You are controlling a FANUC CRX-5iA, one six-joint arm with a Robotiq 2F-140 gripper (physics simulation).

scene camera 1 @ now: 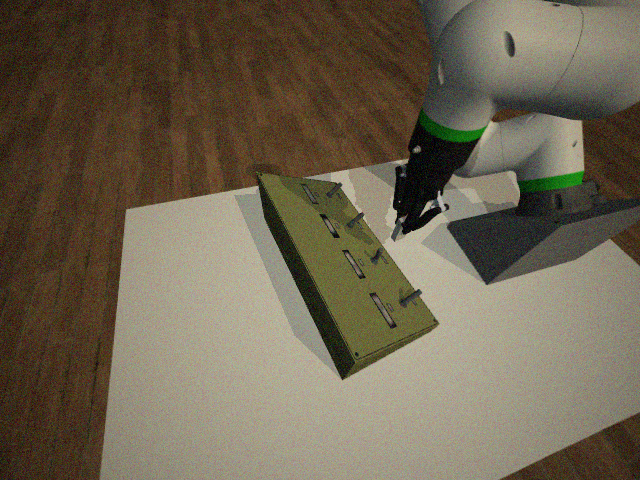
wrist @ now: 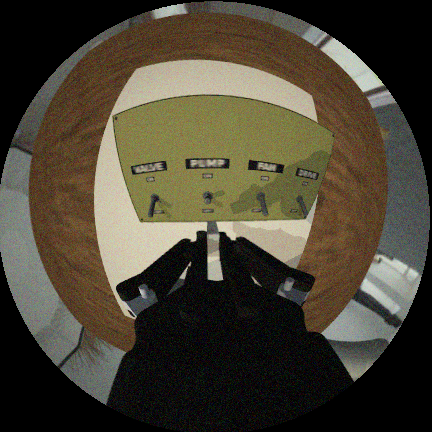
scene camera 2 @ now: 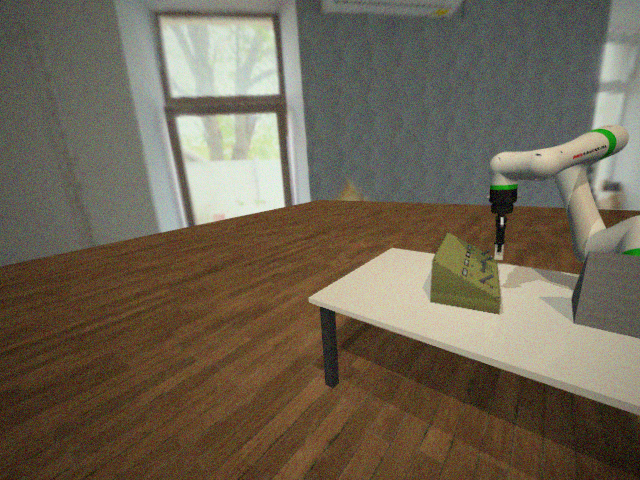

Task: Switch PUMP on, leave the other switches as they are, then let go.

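Seen in the pictures: gripper, fingertip midpoint: (scene camera 1: 397, 237) (wrist: 211, 229) (scene camera 2: 498, 259); arm's base at its link origin: (scene camera 1: 550, 211).
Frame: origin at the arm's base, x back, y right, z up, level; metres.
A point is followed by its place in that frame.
The olive switch panel (scene camera 1: 310, 248) {x -0.630, y 0.062, z 0.015 m} (scene camera 2: 462, 294) {x -0.513, y -0.167, z -0.099 m} (wrist: 220, 125) {x -0.604, y 0.035, z 0.003 m} has four labelled levers. The PUMP lever (scene camera 1: 376, 255) {x -0.476, y 0.028, z -0.036 m} (wrist: 207, 198) {x -0.473, y 0.030, z -0.014 m} looks short in the wrist view, pointing almost at the camera, and is tilted more towards its ON mark than the others. The VALVE lever (scene camera 1: 410, 297) {x -0.448, y -0.089, z -0.041 m} (wrist: 153, 205) {x -0.445, y -0.083, z -0.043 m}, FAN lever (scene camera 1: 355, 220) {x -0.479, y 0.146, z -0.043 m} (wrist: 262, 204) {x -0.474, y 0.147, z -0.040 m} and DRIVE lever (scene camera 1: 334, 189) {x -0.493, y 0.266, z -0.042 m} (wrist: 301, 205) {x -0.490, y 0.263, z -0.044 m} slant down, away from their ON marks. My gripper (scene camera 1: 397, 230) {x -0.422, y 0.042, z -0.001 m} (scene camera 2: 498, 252) {x -0.422, y 0.042, z -0.001 m} (wrist: 211, 229) {x -0.422, y 0.042, z -0.001 m} is shut and empty, above the panel's lower edge and apart from the PUMP lever.
The panel stands on a white table (scene camera 1: 206, 392) {x -0.912, y -0.113, z -0.158 m} (scene camera 2: 372, 273) {x -0.988, y -0.017, z -0.158 m}. The grey arm base block (scene camera 1: 516, 242) {x -0.166, y -0.056, z 0.006 m} (scene camera 2: 607, 294) {x -0.102, y -0.091, z -0.030 m} is on the robot's side of the panel. The arm's shadow falls across the FAN and DRIVE end.
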